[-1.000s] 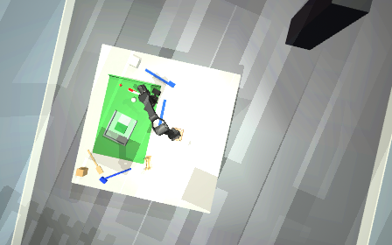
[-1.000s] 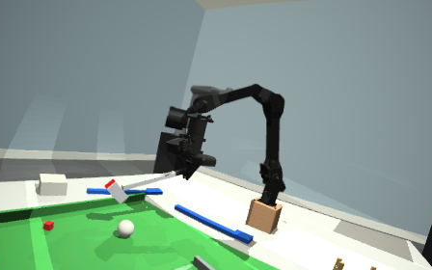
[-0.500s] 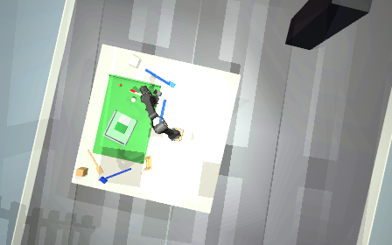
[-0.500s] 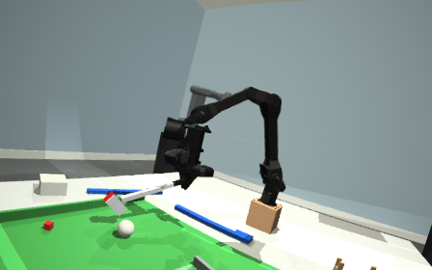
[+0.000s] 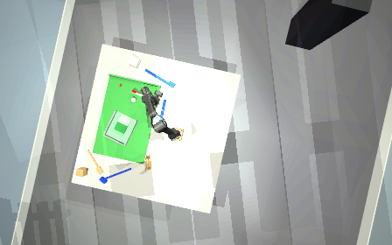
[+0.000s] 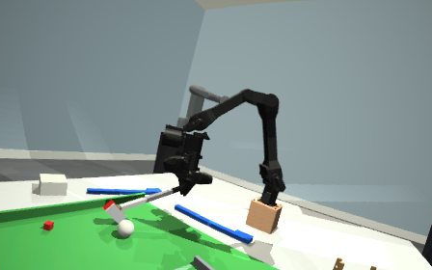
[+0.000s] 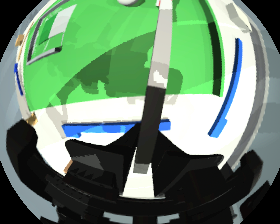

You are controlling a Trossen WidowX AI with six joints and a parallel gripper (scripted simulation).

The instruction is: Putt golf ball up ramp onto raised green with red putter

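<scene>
The red putter is 120 mm ahead of my gripper tip and 20 mm to the right of it. The rest, counted from my gripper tip: small red cube 380 mm ahead, 80 mm to the right, 70 mm below; then white block 320 mm to the right, 300 mm ahead, 50 mm below; then white golf ball 230 mm ahead, 50 mm below, 20 mm to the left.
</scene>
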